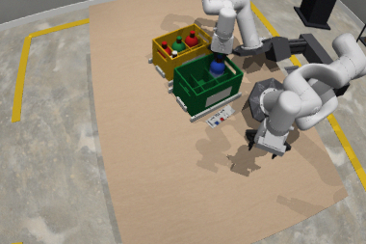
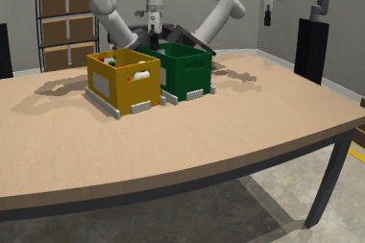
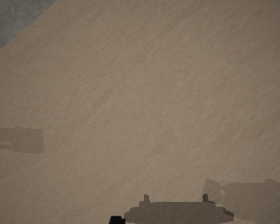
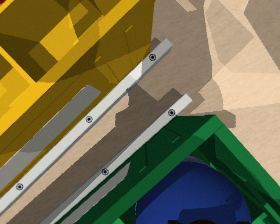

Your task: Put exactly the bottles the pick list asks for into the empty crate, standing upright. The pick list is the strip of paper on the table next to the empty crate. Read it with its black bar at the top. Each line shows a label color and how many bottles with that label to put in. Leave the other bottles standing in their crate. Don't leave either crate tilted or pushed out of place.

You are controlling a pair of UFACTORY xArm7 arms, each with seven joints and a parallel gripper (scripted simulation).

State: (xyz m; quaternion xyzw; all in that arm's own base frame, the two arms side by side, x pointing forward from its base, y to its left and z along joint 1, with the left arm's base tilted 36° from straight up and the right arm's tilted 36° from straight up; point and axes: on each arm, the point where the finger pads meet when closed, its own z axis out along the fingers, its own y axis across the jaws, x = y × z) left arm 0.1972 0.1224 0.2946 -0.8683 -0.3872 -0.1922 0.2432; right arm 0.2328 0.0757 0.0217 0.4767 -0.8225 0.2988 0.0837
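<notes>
Now: the blue bottle 7 cm below my right hand. From my right hand the other things lie so: yellow crate: 16 cm ahead, 14 cm to the right, 10 cm below; white bottle: 21 cm ahead, 6 cm to the right, 10 cm below; green crate: 6 cm ahead, 8 cm to the left, 10 cm below.
</notes>
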